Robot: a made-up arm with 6 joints.
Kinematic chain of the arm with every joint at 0, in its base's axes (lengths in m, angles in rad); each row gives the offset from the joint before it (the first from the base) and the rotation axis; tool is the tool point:
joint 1: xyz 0 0 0.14 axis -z
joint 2: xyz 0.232 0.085 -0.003 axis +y
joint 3: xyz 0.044 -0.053 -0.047 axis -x
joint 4: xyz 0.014 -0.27 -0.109 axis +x
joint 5: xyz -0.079 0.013 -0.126 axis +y
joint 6: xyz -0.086 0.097 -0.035 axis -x
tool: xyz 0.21 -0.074 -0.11
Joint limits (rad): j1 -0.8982..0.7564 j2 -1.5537..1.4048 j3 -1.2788..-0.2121 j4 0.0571..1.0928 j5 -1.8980..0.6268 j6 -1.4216..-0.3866
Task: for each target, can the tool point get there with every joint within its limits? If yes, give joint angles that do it. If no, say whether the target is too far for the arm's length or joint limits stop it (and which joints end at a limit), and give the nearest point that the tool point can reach.
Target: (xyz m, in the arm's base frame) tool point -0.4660 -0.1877 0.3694
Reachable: no: joint limits stop it (at a limit: joint 1, joint 2, joint 4, joint 5) | nearest point -0.3082 -0.0722 0.0741 | short by 0.354 m
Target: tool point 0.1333 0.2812 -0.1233
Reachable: yes | joints -0.0704 0.6520 -0.8861 0.2799 0.0567 -1.2642
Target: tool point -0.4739 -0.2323 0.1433
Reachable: no: joint limits stop it (at a limit: joint 1, joint 2, joint 4, joint 5, joint 6) | nearest point -0.2906 -0.0994 0.0722 | short by 0.237 m
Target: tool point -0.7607 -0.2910 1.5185
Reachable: no: too far | nearest point 0.1141 -0.3067 0.2855 | short by 1.512 m
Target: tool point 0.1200 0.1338 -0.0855
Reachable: yes | joints -0.5708 1.1425 -0.6156 0.9794 -0.6726 -0.8348
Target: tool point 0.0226 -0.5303 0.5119
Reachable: no: joint limits stop it (at a limit: joint 1, joint 2, joint 3, joint 4, joint 6) | nearest point 0.1386 -0.3855 0.2786 | short by 0.298 m
